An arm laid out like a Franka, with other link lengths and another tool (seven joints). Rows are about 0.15 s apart.
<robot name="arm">
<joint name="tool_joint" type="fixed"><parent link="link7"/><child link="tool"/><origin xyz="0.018 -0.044 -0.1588" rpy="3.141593 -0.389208 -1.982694"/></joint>
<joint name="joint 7" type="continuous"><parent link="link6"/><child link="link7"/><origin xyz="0.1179 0 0"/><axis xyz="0 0 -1"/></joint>
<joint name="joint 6" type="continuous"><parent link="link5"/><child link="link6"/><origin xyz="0 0 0"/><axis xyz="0 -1 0"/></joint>
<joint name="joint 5" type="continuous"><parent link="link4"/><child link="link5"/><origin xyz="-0.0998 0 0.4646"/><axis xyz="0 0 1"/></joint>
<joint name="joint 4" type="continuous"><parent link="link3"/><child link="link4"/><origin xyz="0.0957 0 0"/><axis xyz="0 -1 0"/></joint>
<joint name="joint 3" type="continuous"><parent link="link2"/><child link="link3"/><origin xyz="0 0 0.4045"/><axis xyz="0 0 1"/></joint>
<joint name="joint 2" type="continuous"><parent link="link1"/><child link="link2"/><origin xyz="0 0 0"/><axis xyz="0 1 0"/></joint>
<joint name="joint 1" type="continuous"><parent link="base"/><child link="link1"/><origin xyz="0 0 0.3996"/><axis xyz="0 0 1"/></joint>
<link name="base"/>
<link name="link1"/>
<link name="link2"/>
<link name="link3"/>
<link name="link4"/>
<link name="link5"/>
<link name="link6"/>
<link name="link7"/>
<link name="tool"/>
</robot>
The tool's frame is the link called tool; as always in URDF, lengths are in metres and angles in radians. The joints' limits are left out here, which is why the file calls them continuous.
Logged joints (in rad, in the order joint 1, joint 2, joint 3, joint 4, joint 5, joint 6, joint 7), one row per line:
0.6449 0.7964 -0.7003 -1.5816 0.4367 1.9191 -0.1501
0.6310 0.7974 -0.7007 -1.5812 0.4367 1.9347 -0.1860
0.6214 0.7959 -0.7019 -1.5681 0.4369 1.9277 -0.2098
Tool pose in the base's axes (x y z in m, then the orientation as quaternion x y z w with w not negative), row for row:
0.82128 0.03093 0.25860 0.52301 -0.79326 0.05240 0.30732
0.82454 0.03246 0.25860 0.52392 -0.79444 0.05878 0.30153
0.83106 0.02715 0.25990 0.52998 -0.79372 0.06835 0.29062
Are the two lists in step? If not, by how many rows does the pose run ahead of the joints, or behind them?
The pose runs 2 rows behind the joints: the pose in row i belongs to the joints in row i - 2.
